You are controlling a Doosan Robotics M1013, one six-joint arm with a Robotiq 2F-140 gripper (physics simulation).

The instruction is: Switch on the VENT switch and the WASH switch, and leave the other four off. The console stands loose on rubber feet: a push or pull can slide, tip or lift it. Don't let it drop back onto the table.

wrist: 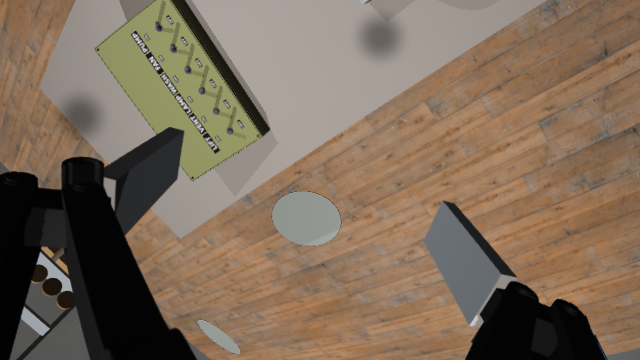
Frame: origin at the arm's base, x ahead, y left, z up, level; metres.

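Seen in the pictures: gripper, fingertip midpoint: (312,190).
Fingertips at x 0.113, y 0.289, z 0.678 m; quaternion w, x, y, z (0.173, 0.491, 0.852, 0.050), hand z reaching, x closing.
Note:
Pixels of each thing's middle, then the offset from my fingertips to it. Level surfaces: height alone.
- green console, body centre: (186,88) 0.602 m ahead, 0.303 m right, 0.713 m down
- light grey table top, its level: 0.774 m down
- WASH lever, body centre: (187,69) 0.510 m ahead, 0.320 m right, 0.664 m down
- VENT lever, body centre: (216,111) 0.541 m ahead, 0.179 m right, 0.664 m down
The green console (145,90) lies at the upper left of the wrist view on the light grey table top (310,75). Its six small levers stand in a row beside the labels PUMP, FAN, WASH, LAMP, VENT and LIFT. The WASH lever (187,70) and the VENT lever (216,111) lean the same way as the other four; the small ON/OFF marks are too blurred to read surely. My gripper (312,190) is wide open and empty, apart from the levers. Its left finger covers part of the console's lower left edge in the view; the right finger hangs over the floor area.
The table's edge runs diagonally past the console's LIFT end, with wooden floor (400,165) beyond. A pale round disc (306,218) and a smaller disc (218,336) show against the floor. Several round brown items (52,286) show at the lower left, partly behind the gripper linkage.

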